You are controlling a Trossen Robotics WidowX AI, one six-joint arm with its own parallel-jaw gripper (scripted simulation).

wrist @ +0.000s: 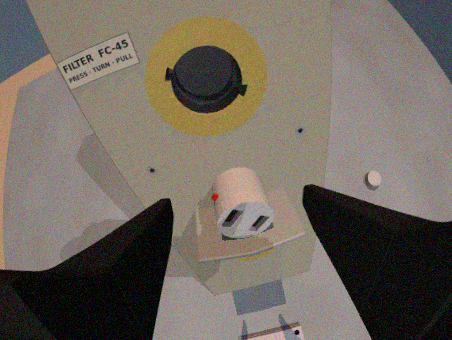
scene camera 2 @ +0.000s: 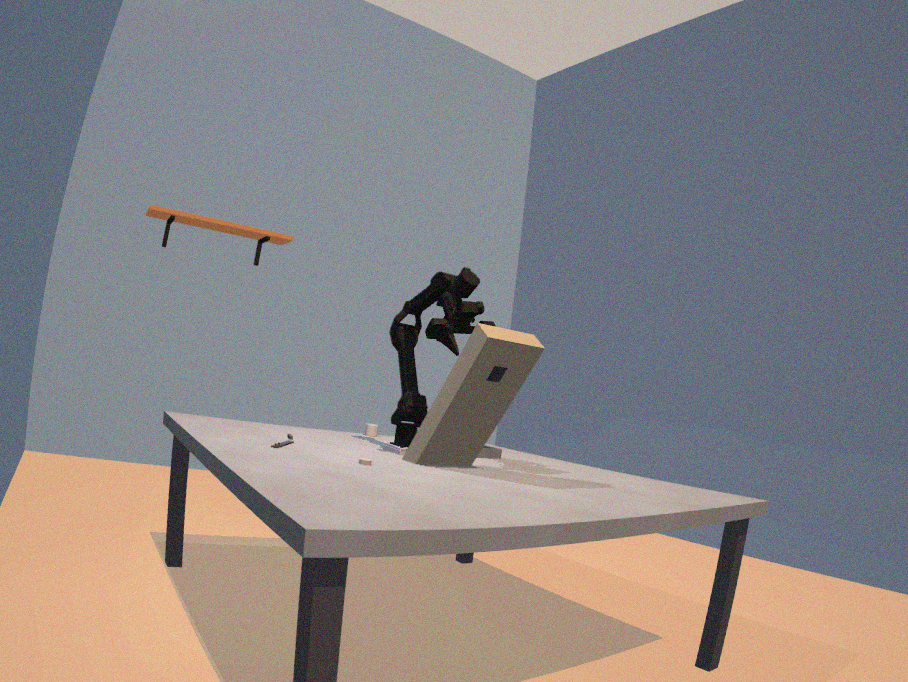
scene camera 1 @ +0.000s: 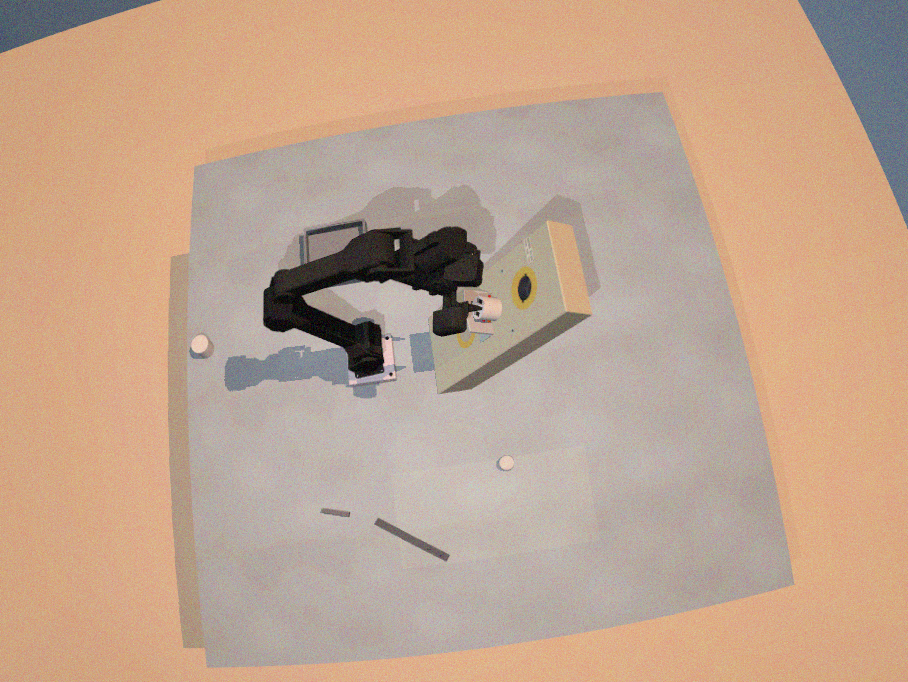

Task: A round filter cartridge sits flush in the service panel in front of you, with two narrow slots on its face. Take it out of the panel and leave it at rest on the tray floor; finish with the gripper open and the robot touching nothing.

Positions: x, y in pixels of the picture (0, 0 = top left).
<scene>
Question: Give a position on a beige service panel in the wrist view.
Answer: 175, 100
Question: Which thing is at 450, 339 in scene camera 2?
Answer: My gripper.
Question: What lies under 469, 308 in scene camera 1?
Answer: My gripper.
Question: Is my gripper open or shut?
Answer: Open.
</scene>
